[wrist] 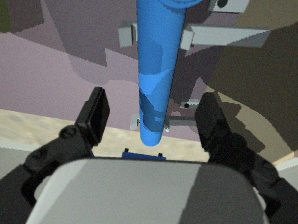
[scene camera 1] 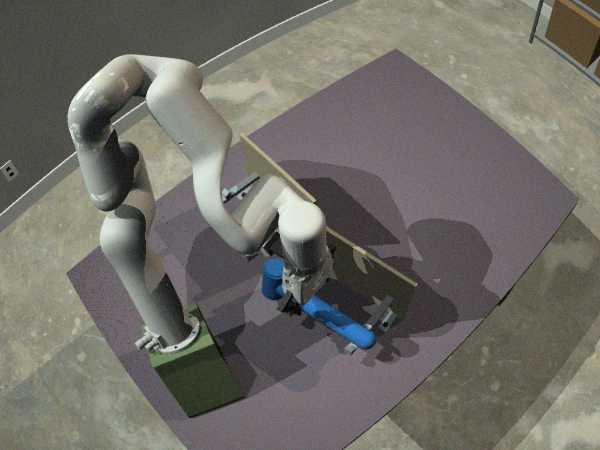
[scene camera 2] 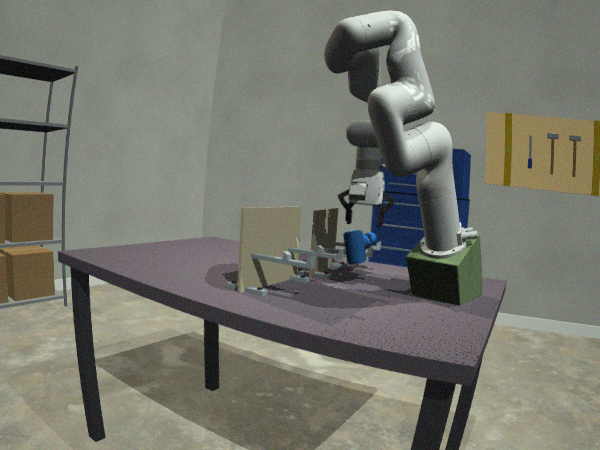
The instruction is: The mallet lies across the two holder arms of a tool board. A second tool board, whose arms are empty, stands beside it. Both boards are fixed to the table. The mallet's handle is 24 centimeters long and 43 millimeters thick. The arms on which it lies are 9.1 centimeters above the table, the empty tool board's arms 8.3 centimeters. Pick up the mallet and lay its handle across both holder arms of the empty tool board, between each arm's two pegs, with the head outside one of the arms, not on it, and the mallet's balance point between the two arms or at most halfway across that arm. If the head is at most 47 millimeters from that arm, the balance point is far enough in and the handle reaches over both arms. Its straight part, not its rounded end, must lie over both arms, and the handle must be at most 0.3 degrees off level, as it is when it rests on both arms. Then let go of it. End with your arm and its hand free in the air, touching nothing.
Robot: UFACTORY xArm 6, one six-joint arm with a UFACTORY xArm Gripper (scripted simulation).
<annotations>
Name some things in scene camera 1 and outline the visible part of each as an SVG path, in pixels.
A blue mallet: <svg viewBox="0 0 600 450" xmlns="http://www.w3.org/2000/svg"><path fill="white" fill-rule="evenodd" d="M300 305L302 311L361 349L367 350L376 344L376 335L372 331L316 295L305 305ZM271 259L263 267L262 294L269 300L279 300L285 295L282 286L285 264L283 260Z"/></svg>
</annotations>
